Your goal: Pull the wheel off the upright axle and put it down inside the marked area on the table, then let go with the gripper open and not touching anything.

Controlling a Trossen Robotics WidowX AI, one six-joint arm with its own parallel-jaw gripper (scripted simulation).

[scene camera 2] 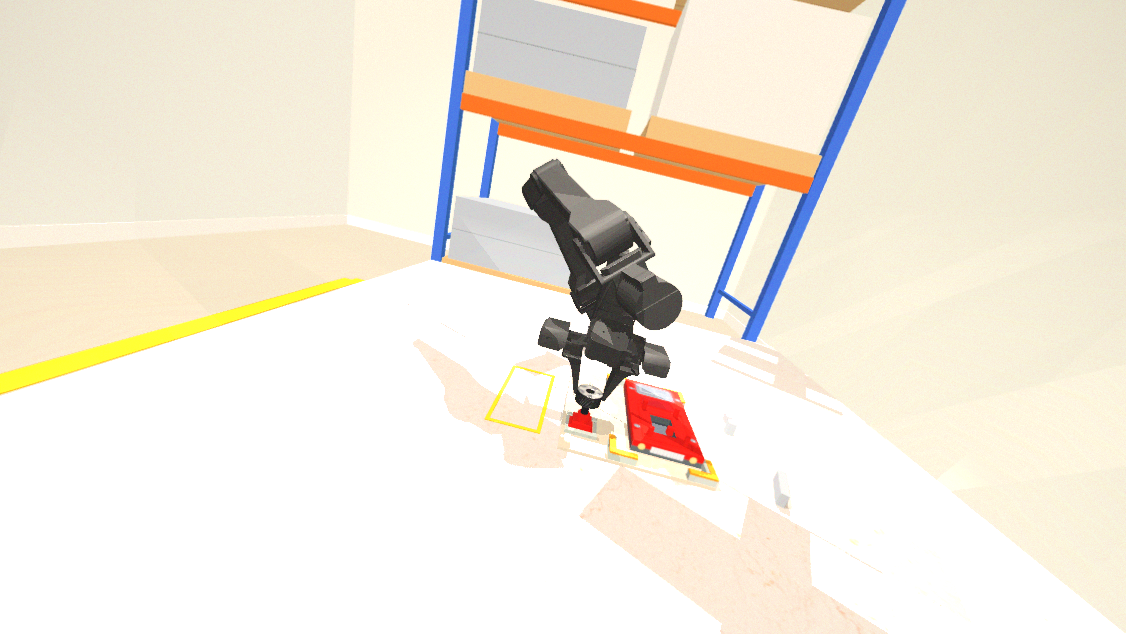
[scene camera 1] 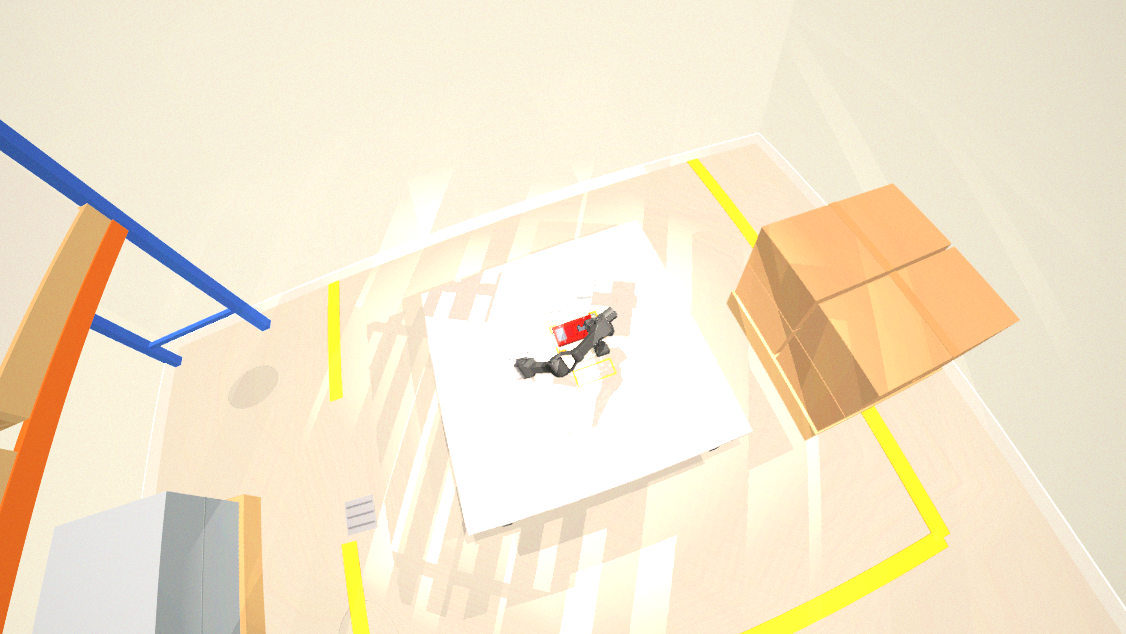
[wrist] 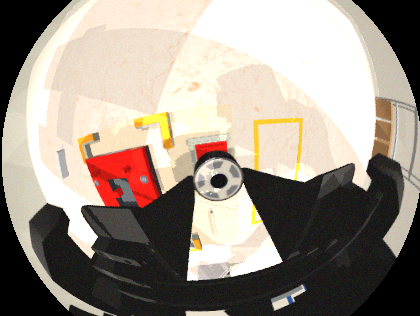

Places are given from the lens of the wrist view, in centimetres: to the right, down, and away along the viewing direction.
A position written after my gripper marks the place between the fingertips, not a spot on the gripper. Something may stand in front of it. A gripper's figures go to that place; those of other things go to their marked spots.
my gripper (wrist: 217,176): 0, 2, 10
wheel (wrist: 213,162): 0, 0, 9
red car body (wrist: 128,174): -10, 2, 13
The marked spots on the red car body and the wheel are 12 cm apart.
